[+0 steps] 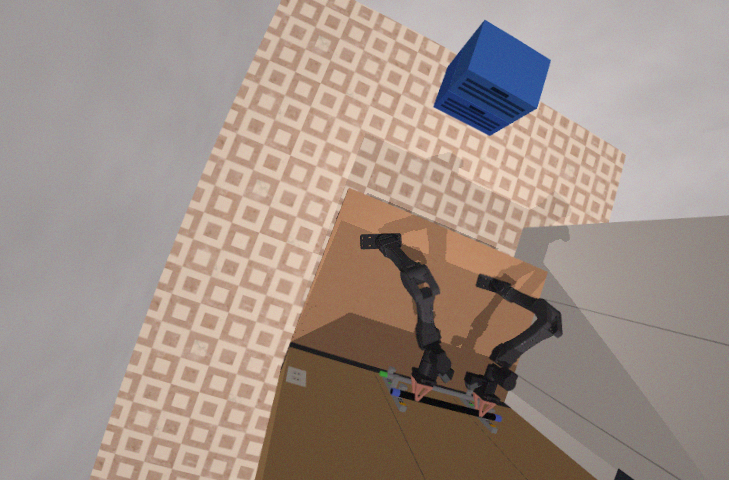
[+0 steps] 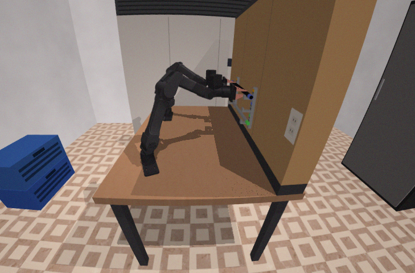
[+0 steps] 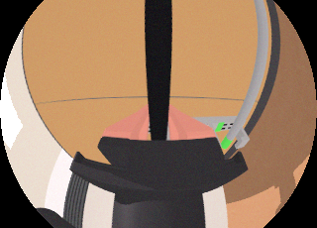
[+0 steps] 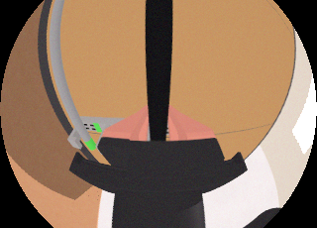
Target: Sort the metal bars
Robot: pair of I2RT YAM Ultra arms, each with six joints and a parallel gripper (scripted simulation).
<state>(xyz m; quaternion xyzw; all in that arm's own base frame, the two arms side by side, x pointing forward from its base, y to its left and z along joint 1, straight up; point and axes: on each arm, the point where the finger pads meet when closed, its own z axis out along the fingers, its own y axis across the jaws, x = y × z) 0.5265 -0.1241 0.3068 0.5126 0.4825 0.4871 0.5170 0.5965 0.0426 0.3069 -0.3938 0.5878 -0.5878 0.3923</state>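
My right hand is 15 cm to the right of the black bar. Round my right hand: brown wall panel: 12 cm above, 11 cm ahead, 10 cm to the left; then black baseboard: 28 cm below, 10 cm to the left, 5 cm ahead.
The black bar is 15 cm to the right of my left hand. From my left hand the other things lie so: brown wall panel: 11 cm ahead, 20 cm to the right, 12 cm above; then black baseboard: 5 cm ahead, 20 cm to the right, 28 cm below.
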